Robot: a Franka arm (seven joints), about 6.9 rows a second.
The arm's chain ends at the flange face. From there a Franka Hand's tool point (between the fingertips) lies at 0.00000 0.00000 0.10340 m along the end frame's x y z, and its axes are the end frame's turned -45 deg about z.
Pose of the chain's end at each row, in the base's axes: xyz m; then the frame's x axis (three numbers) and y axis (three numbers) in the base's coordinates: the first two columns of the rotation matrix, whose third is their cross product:
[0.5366 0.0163 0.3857 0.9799 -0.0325 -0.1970 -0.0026 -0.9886 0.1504]
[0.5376 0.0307 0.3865 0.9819 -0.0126 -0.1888 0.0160 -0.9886 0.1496]
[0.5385 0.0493 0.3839 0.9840 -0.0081 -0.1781 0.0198 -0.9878 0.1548]
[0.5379 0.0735 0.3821 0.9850 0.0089 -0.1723 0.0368 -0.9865 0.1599]
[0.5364 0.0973 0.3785 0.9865 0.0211 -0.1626 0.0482 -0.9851 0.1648]
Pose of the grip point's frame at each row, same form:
[0.5160 0.0011 0.2855 0.6947 0.6761 -0.2456 0.6911 -0.7220 -0.0330]
[0.5181 0.0152 0.2861 0.6830 0.6901 -0.2393 0.7056 -0.7080 -0.0277]
[0.5202 0.0332 0.2834 0.6818 0.6928 -0.2354 0.7098 -0.7042 -0.0165]
[0.5205 0.0566 0.2816 0.6705 0.7039 -0.2349 0.7225 -0.6913 -0.0088]
[0.5202 0.0797 0.2779 0.6635 0.7115 -0.2315 0.7316 -0.6817 0.0016]

